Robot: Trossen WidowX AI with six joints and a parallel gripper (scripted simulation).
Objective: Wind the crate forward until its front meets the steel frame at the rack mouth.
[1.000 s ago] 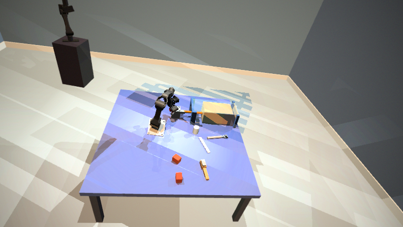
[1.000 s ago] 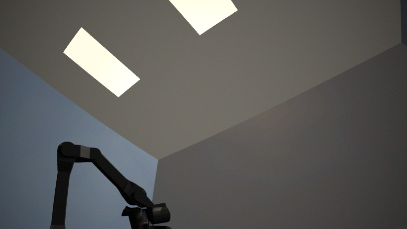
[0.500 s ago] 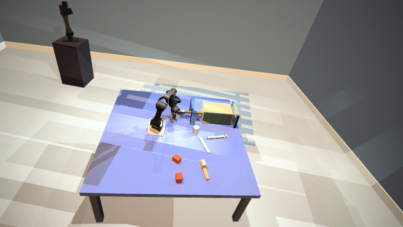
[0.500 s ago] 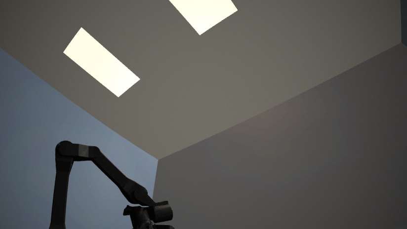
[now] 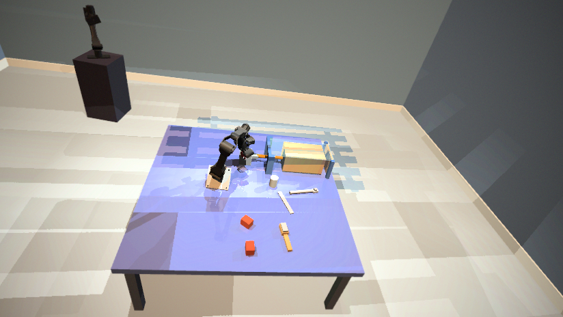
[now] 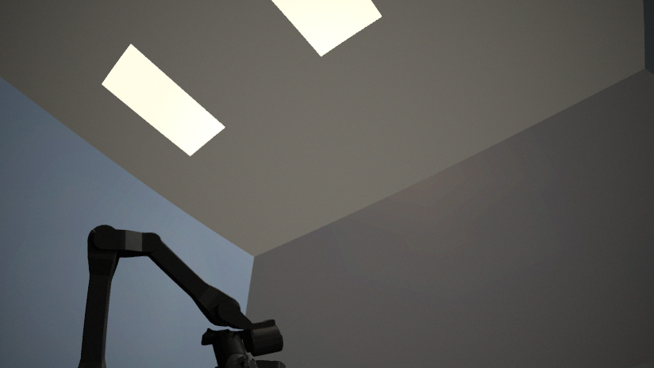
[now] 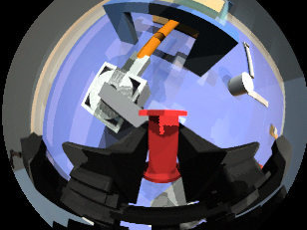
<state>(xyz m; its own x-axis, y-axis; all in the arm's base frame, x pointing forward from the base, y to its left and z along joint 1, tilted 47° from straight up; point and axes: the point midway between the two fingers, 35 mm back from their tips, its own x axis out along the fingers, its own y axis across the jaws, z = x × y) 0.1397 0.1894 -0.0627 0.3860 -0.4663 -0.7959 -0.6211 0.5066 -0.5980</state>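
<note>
Now: the blue steel frame 14 cm ahead of my gripper tip, 12 cm to the left of it and 3 cm below it. The rest, counted from my gripper tip: red piece: 1 cm to the right, 1 cm behind; then grey winch: 10 cm below, 8 cm to the left, 3 cm behind; then winch handle: 3 cm to the left, 3 cm below, 1 cm behind.
</note>
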